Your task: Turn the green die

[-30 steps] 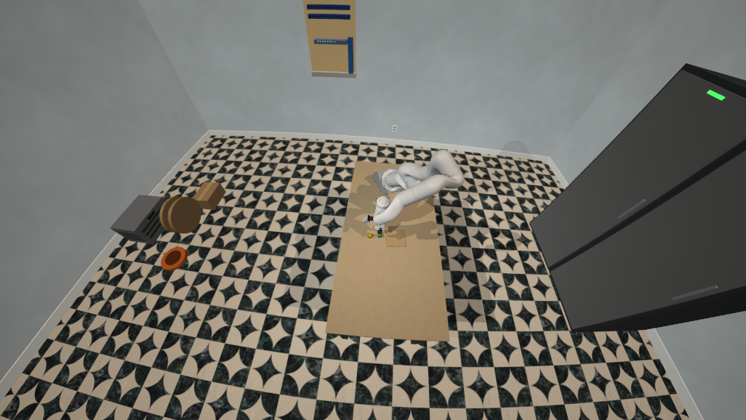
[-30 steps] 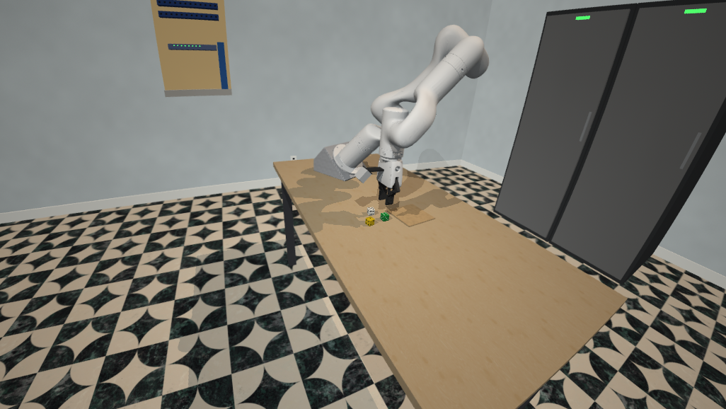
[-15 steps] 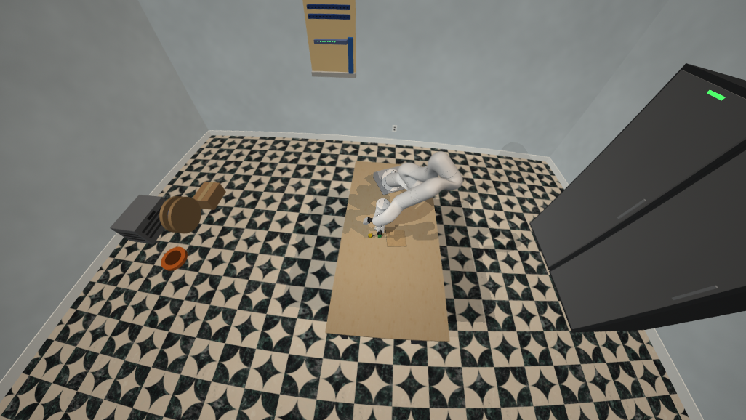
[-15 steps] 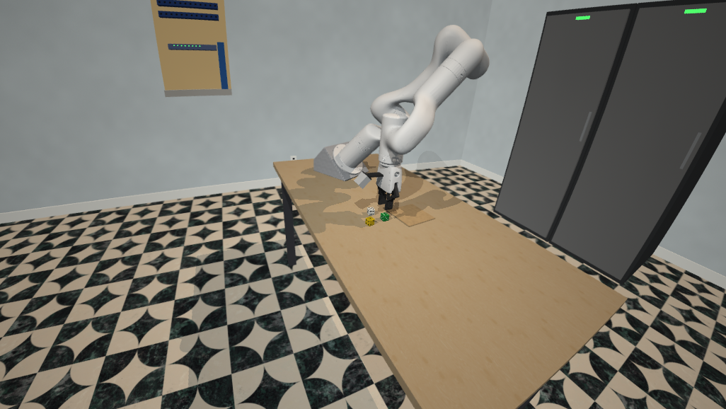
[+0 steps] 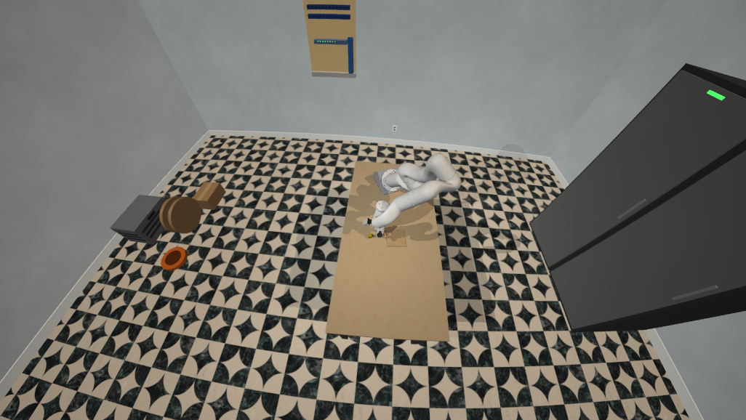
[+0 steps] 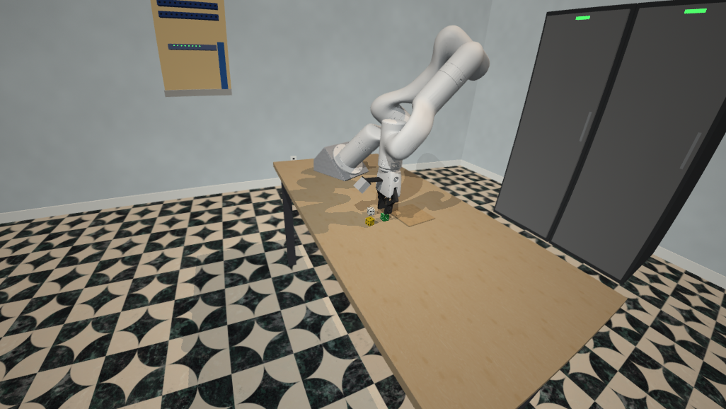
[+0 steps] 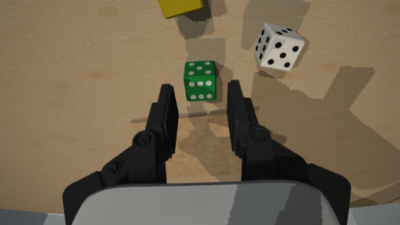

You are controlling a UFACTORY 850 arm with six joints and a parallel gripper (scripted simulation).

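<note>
Now: hand 5 cm above the green die. Also, from my hand: white die (6 cm behind, 5 cm below, 3 cm to the right); then yellow die (6 cm to the right, 5 cm below, 2 cm ahead); then tan mat (13 cm to the left, 6 cm below, 1 cm behind).
</note>
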